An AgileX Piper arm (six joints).
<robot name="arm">
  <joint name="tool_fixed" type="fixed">
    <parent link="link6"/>
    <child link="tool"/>
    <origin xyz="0 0 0"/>
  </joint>
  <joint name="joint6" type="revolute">
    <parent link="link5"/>
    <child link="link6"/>
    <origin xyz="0 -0.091 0" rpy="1.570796 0 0"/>
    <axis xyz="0 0 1"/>
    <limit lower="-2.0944" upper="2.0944"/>
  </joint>
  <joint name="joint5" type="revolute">
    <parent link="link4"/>
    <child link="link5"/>
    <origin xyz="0 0 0" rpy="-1.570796 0 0"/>
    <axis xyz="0 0 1"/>
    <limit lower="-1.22" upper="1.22"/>
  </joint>
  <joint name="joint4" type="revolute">
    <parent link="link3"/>
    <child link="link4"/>
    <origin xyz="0.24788 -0.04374 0" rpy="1.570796 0 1.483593"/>
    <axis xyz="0 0 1"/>
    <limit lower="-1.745" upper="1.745"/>
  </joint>
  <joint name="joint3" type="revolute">
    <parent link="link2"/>
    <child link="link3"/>
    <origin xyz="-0.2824 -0.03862 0"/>
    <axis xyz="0 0 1"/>
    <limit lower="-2.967" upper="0"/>
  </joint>
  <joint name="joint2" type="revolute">
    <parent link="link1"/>
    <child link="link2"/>
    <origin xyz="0 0 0" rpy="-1.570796 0 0"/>
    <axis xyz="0 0 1"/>
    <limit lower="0" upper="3.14"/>
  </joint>
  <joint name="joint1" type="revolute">
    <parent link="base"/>
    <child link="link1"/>
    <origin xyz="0 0 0.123"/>
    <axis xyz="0 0 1"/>
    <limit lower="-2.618" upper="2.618"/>
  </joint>
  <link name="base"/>
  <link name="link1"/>
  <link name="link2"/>
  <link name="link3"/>
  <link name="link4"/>
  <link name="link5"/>
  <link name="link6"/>
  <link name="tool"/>
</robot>
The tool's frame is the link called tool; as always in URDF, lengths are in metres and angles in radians.
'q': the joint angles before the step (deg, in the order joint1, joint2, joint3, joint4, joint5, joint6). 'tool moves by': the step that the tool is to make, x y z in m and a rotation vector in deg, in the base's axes. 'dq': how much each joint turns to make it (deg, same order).
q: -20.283, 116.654, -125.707, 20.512, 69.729, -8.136
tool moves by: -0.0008, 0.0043, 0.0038, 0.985, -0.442, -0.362
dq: 0.399, -0.448, -0.013, 0.459, 0.004, 1.145
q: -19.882, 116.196, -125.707, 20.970, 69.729, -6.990
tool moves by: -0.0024, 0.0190, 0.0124, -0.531, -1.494, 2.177
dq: 2.235, -1.602, -0.007, -0.057, 0.004, 0.058
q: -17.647, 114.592, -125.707, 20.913, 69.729, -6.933
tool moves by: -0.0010, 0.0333, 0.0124, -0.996, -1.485, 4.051
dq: 4.299, -1.648, -0.027, -0.633, -0.047, 0.065
